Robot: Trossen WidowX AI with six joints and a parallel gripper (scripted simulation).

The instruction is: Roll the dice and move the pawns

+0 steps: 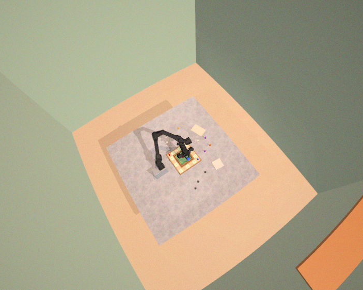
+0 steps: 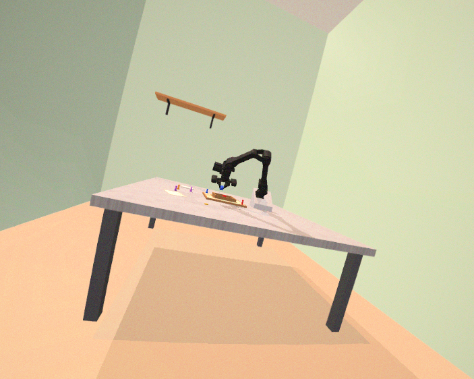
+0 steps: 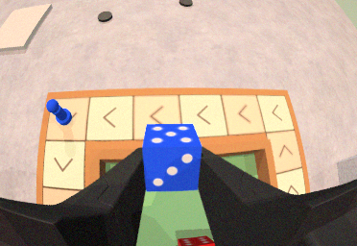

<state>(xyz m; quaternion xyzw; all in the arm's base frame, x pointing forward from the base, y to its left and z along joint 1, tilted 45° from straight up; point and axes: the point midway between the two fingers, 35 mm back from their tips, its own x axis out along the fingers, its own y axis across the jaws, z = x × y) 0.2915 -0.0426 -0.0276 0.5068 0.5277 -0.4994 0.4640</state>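
Now: the red pawn 18 cm to the left of my gripper tip, 13 cm behind it and 5 cm below it. Round my gripper tip: orange pawn (31 cm ahead, 6 cm below, 1 cm to the left); blue pawn (10 cm ahead, 5 cm to the right, 5 cm below); green tray (7 cm below, 6 cm to the left, 2 cm behind).
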